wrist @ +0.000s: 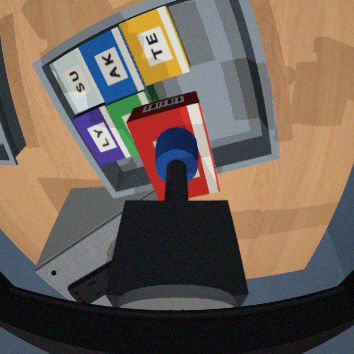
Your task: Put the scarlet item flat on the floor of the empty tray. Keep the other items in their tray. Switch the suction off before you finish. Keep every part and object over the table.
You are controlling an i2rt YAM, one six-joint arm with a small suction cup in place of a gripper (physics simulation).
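Frame: origin at the arm's base, x back, y right, z up, level; centimetres.
Seen in the pictures: end effector, tool point: (175,139).
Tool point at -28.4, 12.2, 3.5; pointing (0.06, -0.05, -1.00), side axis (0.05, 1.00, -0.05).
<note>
Pixels of each thing's top centre, then the offset from my tool point to it, as dx, dy, dz. "spot": a spot on its surface instead. Level surfaces: height alone.
- red box, middle of its top: (176,163) +1.1, +0.0, +1.4
- items' tray, surface spot: (274,135) spot: +4.6, +11.4, -8.8
- yellow box TE, middle of its top: (154,45) -5.8, -2.3, -9.2
- blue box AK, middle of its top: (110,66) -4.1, -7.1, -9.0
- pale box SU, middle of its top: (76,81) -2.7, -12.1, -10.2
- purple box LY, middle of its top: (101,137) +4.7, -10.0, -9.0
- green box, middle of its top: (137,126) +3.3, -5.1, -8.8
- dark grey tray, surface spot: (17,140) spot: +5.5, -27.6, -12.1
- wooden table, its level: dz -13.8
The scarlet item, a red box (145,135) with a white stripe and a barcode on its dark red end, hangs from my blue suction cup (176,155). The cup is on its top face and hides most of its label. The box is raised above the items' tray (274,135) and covers part of its near wall. Still in that tray are a yellow box TE (140,37), a blue box AK (102,50), a pale box SU (75,97), a purple box LY (90,125) and a green box (117,107), partly hidden by the red one.
The corner of another dark grey tray (17,140) shows at the left edge; its inside is mostly out of view. A grey metal block (82,225) stands at the lower left, near the items' tray. The wooden table (280,195) ends at the lower right, with blue floor beyond.
</note>
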